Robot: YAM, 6 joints.
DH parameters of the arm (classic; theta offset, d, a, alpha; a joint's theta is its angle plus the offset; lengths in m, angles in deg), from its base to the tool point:
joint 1: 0 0.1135 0.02 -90
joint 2: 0 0 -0.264 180
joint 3: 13.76 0 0.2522 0
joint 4: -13.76 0 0.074 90
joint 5: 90 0 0 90
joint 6: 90 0.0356 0 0
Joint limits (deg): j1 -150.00..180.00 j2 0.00..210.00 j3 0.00..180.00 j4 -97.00..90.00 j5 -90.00..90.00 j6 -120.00..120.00
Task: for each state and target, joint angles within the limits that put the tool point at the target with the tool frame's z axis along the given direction. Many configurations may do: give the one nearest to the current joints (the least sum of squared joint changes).
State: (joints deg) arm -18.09 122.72 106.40 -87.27 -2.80 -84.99
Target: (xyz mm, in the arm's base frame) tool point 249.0 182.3 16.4 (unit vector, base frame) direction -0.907 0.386 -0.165
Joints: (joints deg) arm 30.93 150.10 82.91 -96.92 -52.91 -84.99
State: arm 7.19 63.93 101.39 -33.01 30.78 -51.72
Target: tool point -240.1 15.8 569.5 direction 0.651 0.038 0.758
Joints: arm -3.14 33.85 136.58 -53.26 -4.22 -51.72
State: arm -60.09 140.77 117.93 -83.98 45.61 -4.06
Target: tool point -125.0 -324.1 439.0 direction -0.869 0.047 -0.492
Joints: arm -106.10 113.44 141.92 -96.77 58.01 -4.06
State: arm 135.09 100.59 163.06 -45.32 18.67 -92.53
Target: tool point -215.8 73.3 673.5 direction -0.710 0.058 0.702
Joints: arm 159.50 91.11 137.21 -0.42 -11.20 -92.53
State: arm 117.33 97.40 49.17 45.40 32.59 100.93
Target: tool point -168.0 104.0 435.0 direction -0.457 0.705 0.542
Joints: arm 152.53 53.65 50.28 39.93 24.50 100.93
